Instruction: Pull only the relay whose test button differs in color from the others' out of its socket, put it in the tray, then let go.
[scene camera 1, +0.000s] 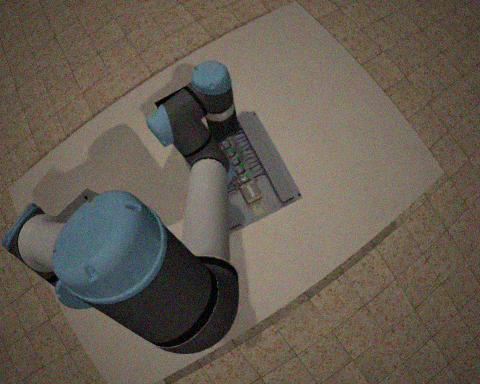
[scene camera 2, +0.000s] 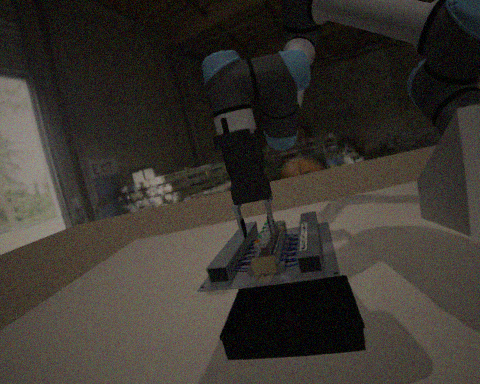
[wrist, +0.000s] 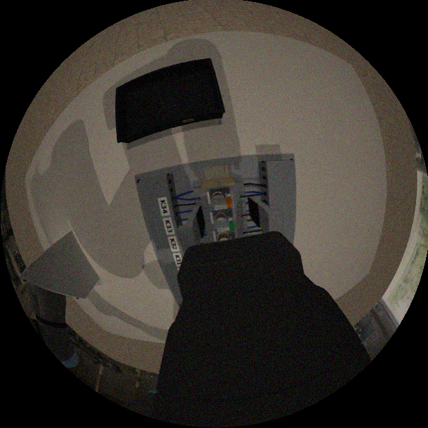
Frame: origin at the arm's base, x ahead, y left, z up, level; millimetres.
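Seen in the pictures: gripper, between the fingertips: (scene camera 1: 223, 133) (scene camera 2: 258, 234).
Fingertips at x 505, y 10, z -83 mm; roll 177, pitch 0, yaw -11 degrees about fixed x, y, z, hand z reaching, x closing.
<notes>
A point is followed by its place in that frame.
The relay with the orange test button (wrist: 219, 197) sits in the socket row at the tan end block nearest the tray, beside label K34. Its orange button (scene camera 2: 257, 241) @(x 511, y 17, z -94 mm) also shows in the scene camera 2 view. The neighbouring relay (wrist: 221, 217) has a green button, as do the others whose buttons show. My gripper (scene camera 2: 259, 234) @(x 505, y 10, z -83 mm) (wrist: 225, 210) is open and empty, pointing down low over the row. In the wrist view its fingers appear either side of the green-button neighbour. Fingertip height over the relays is hard to tell. The black tray (scene camera 2: 295, 345) @(x 487, y 251, z -147 mm) (wrist: 170, 102) stands beyond the panel's end.
The grey mounting panel (scene camera 1: 267, 210) @(x 468, y -236, z -160 mm) (scene camera 2: 212, 286) (wrist: 282, 190) carries raised wire ducts along both sides, with wires between ducts and sockets. In the scene camera 1 view, the arm hides part of the panel and most of the tray. A grey pedestal (wrist: 65, 265) stands to one side.
</notes>
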